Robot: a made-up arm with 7 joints.
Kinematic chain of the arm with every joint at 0, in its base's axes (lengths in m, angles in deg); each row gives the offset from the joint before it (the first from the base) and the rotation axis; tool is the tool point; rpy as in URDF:
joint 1: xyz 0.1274 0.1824 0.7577 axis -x
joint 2: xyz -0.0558 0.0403 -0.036 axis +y
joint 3: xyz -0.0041 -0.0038 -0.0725 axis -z
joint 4: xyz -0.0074 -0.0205 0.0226 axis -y
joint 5: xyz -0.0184 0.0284 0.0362 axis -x
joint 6: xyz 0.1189 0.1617 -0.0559 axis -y
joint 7: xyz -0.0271 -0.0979 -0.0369 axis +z
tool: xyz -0.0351 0.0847 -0.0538 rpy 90 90 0
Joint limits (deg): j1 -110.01..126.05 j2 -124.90..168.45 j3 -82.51..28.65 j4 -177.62..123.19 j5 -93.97..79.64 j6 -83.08..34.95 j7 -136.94..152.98
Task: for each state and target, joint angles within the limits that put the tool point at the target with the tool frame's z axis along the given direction. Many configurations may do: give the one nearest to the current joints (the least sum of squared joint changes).
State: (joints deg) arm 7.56 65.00 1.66 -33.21 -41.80 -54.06 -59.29
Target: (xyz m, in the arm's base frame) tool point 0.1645 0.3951 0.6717 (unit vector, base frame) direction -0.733 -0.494 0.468
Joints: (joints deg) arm -6.62 73.57 8.71 -19.19 -69.87 -31.39 -29.14
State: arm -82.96 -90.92 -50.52 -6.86 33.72 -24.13 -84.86
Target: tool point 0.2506 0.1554 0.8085 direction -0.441 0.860 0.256
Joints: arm -91.86 -91.30 -38.56 3.80 36.46 -58.83 -106.22
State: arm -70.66 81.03 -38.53 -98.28 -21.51 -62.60 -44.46
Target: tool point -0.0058 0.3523 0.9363 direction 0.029 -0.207 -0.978
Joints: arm -86.32 64.64 8.78 -131.27 -49.24 -83.08 -47.63
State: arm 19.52 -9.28 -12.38 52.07 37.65 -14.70 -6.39
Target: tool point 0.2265 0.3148 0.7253 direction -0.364 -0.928 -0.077
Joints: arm -3.68 -35.60 -12.71 64.80 32.29 -11.28 -2.07
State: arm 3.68 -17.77 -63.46 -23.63 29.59 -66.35 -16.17
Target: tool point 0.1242 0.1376 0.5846 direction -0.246 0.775 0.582
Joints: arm -1.03 -62.12 -66.21 -64.86 54.95 -83.08 -33.09
